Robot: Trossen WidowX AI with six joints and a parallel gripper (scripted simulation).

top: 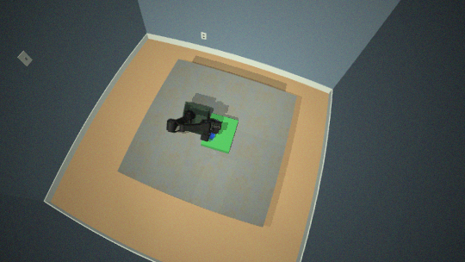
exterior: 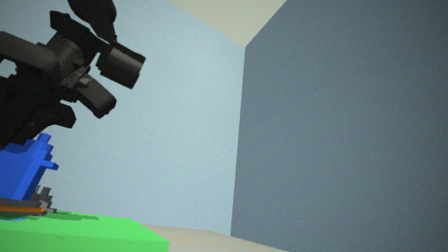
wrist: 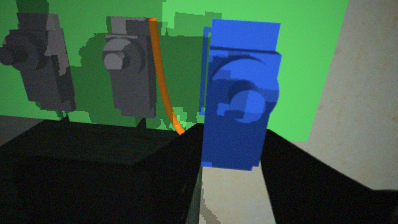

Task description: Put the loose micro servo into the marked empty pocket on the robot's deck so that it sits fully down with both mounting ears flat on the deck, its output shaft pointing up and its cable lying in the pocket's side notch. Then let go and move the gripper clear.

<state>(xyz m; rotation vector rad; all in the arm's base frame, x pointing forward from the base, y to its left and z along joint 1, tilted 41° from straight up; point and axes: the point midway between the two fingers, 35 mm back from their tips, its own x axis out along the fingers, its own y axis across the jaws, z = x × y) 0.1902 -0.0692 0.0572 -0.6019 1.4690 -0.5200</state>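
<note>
Now: gripper tip 120 mm short of the green deck, 90 mm above it and 80 mm to the right of it.
</note>
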